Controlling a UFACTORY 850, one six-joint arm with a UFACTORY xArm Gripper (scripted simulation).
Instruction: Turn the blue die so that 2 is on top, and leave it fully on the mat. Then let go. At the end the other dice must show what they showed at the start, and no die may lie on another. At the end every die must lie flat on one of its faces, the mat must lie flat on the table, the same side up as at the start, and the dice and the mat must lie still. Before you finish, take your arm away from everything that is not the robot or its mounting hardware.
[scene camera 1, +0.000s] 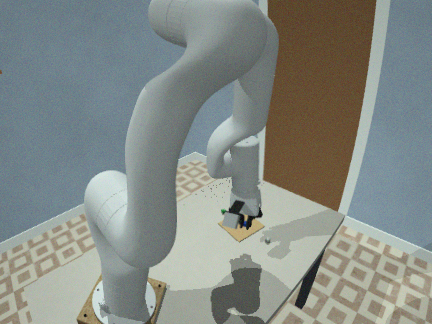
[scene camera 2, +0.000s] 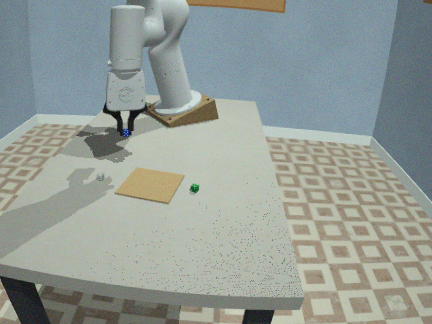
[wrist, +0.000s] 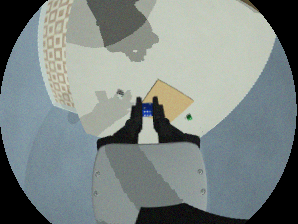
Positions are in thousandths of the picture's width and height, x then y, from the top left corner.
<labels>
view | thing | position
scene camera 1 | gripper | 568, 699
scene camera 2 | gripper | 291, 412
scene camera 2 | tan mat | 367, 576
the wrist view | gripper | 495, 462
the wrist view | tan mat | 586, 458
</labels>
